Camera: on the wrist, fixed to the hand. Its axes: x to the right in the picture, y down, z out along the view.
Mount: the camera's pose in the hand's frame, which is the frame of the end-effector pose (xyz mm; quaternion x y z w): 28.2 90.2 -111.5 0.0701 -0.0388 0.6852 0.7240
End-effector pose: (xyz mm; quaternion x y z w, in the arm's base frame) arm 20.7 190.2 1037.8 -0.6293 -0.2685 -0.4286 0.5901
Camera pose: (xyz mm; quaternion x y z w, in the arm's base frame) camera 85.8 62.6 1008.6 -0.6148 0.1839 0.1373 0.7546
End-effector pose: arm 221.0 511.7 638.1 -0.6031 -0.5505 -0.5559 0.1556
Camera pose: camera 234.5 405.2 737.3 -0.8245 -0.0303 -0.2339 0.5144
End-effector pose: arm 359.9 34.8 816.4 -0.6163 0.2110 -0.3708 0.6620
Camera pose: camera 316.6 -63.0 716.8 -0.2696 0.5233 0.1942 0.7847
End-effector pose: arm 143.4 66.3 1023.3 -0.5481 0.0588 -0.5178 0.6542
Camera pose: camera 139.7 -40.2 923.2 -0.3308 0.3564 0.0905 0.8691
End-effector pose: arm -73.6 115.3 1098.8 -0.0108 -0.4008 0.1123 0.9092
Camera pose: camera 8.7 217.1 1033.7 -0.2143 -0.3102 0.7328 0.5665
